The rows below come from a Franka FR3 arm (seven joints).
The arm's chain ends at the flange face. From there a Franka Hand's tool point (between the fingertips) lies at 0.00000 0.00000 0.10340 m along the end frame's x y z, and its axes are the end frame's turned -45 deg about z.
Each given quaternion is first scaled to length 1.
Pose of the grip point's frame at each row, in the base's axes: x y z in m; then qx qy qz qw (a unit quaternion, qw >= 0):
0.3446 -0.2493 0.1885 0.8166 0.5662 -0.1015 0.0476
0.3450 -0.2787 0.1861 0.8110 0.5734 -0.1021 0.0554
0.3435 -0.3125 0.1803 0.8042 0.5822 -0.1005 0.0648
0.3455 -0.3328 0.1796 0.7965 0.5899 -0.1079 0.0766
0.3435 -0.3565 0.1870 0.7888 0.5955 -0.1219 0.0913
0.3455 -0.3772 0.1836 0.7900 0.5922 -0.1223 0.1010
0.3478 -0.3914 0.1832 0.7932 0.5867 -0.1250 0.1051
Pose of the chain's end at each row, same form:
0.3562 -0.2294 0.2893 0.9711 0.2106 -0.0756 0.0828
0.3556 -0.2573 0.2867 0.9687 0.2194 -0.0731 0.0903
0.3524 -0.2896 0.2807 0.9658 0.2301 -0.0681 0.0983
0.3539 -0.3070 0.2794 0.9617 0.2402 -0.0704 0.1121
0.3521 -0.3266 0.2856 0.9566 0.2483 -0.0777 0.1310
0.3531 -0.3457 0.2818 0.9565 0.2448 -0.0743 0.1401
0.3556 -0.3590 0.2811 0.9573 0.2385 -0.0753 0.1449

